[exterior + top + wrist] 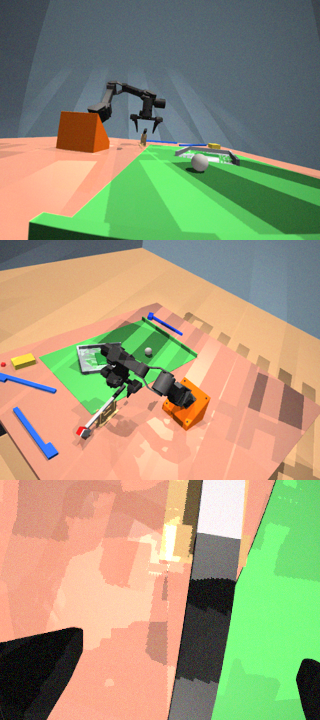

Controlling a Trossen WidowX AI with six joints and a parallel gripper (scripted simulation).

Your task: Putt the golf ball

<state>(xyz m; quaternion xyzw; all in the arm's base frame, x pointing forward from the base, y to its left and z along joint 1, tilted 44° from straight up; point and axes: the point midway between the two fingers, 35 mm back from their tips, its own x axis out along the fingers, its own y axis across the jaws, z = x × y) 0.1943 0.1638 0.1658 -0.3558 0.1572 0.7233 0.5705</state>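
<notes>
The tan putter stand is 3 cm behind my gripper tip, 8 cm to the left of it and 5 cm below it. The rest, counted from my gripper tip: green mat: 29 cm ahead, 21 cm to the right, 8 cm below; red putter: 4 cm behind, 11 cm to the left, 2 cm below; white golf ball: 24 cm ahead, 35 cm to the right, 6 cm below.
</notes>
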